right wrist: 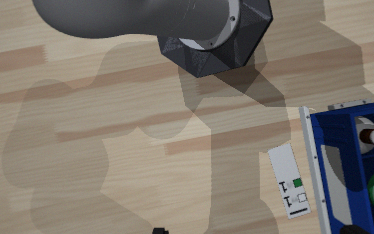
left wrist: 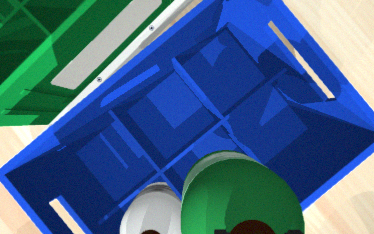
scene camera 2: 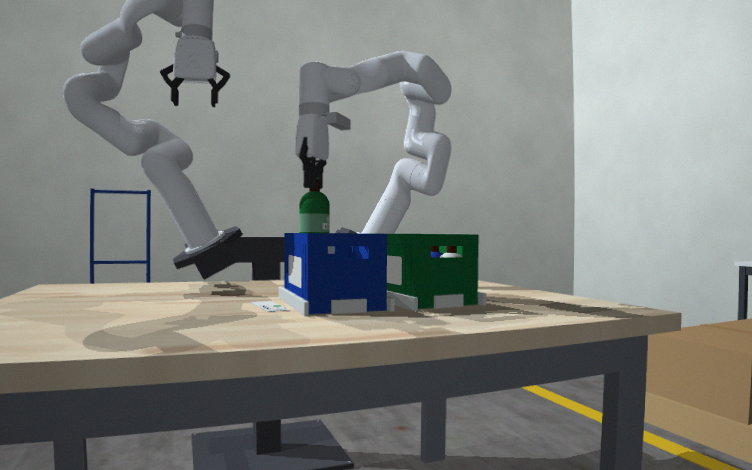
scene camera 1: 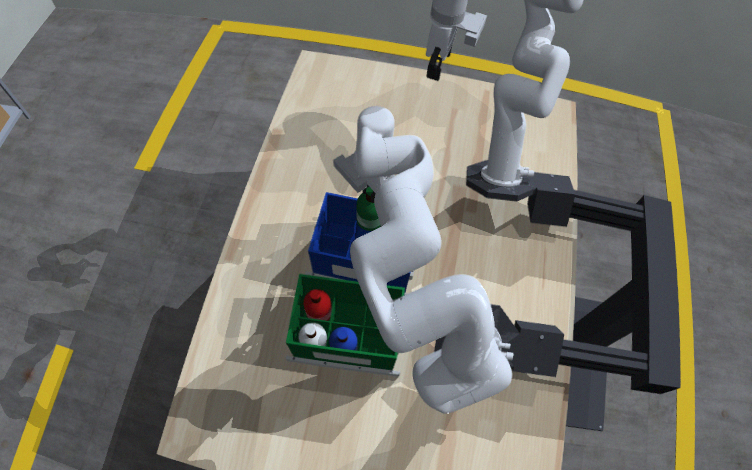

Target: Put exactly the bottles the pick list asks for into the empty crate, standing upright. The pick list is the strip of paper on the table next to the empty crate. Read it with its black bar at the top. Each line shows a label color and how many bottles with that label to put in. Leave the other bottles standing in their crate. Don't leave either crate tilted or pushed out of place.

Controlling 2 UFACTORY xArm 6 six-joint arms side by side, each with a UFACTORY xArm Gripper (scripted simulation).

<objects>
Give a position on a red bottle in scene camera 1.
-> At 317,304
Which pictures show the green crate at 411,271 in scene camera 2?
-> The left wrist view, scene camera 2 and scene camera 1 only.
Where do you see a green bottle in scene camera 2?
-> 314,209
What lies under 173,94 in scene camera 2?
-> The right gripper.
</objects>
